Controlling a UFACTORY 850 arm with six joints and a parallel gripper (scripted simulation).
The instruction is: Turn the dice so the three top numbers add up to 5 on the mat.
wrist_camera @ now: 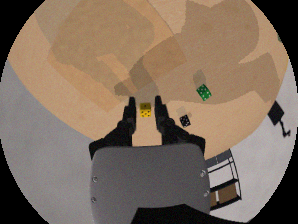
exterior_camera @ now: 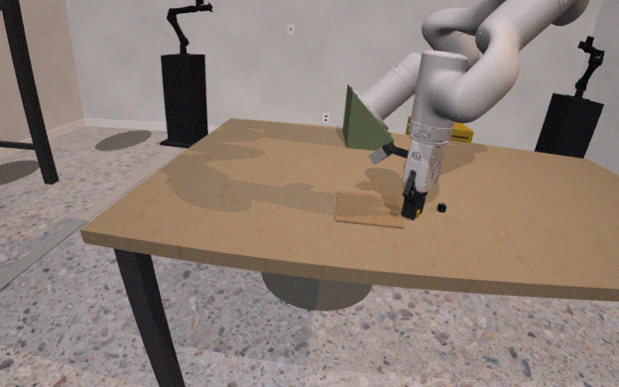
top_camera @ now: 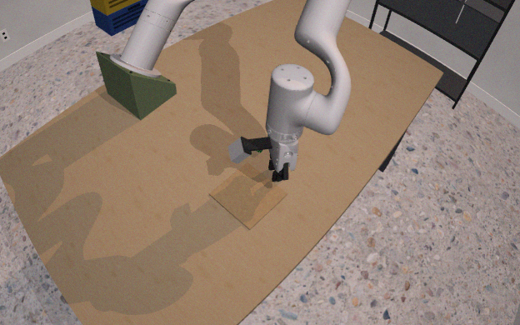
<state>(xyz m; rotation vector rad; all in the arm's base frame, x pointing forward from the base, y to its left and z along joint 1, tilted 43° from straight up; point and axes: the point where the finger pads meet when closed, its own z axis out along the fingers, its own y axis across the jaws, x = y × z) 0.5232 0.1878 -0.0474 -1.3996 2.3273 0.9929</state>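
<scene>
Now: hand 1 cm to the right of the yellow die and 1 cm above it. From my hand the other things lie so: green die (9 cm behind, 2 cm to the left, 1 cm below); tan mat (10 cm to the right, 2 cm below); black die (4 cm behind, 7 cm to the left, 1 cm below).
</scene>
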